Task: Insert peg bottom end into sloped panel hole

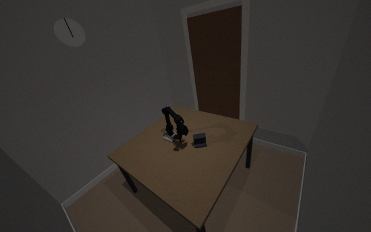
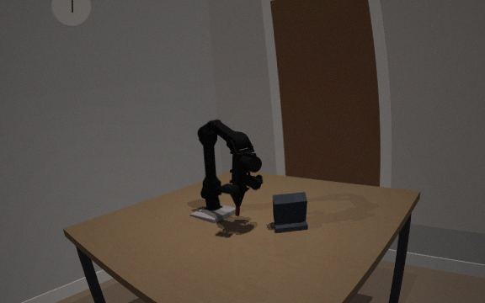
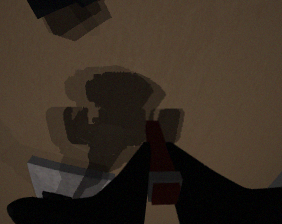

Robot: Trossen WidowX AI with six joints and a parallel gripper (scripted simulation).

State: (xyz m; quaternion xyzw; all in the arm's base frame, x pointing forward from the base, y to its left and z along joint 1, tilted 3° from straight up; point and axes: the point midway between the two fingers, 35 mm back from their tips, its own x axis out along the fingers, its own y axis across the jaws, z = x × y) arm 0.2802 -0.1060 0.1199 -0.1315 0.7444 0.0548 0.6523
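Right now the dark sloped panel block is 14 cm ahead of my gripper tip, 14 cm to the left of it and 3 cm below it. Also, from my gripper tip: red peg (2 cm above).
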